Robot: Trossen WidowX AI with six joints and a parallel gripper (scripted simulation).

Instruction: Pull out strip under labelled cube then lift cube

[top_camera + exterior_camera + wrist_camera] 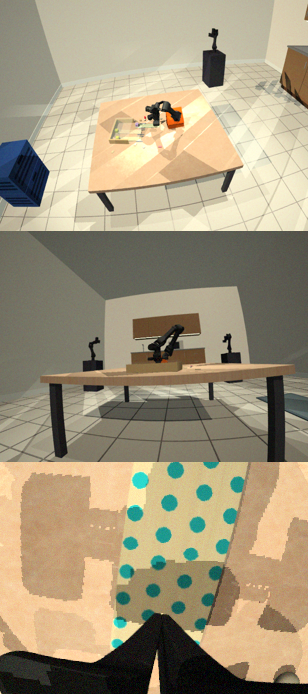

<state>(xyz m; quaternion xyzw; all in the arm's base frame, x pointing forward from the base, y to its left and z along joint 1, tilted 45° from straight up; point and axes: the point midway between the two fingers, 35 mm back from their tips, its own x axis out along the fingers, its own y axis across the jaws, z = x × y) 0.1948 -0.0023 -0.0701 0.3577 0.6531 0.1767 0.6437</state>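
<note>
The tan cube is 15 cm ahead of my gripper tip and 13 cm to the right of it. Round my gripper tip: pink bit: 4 cm ahead, 30 cm to the left; then purple zigzag strip: 28 cm ahead, 1 cm to the left.
</note>
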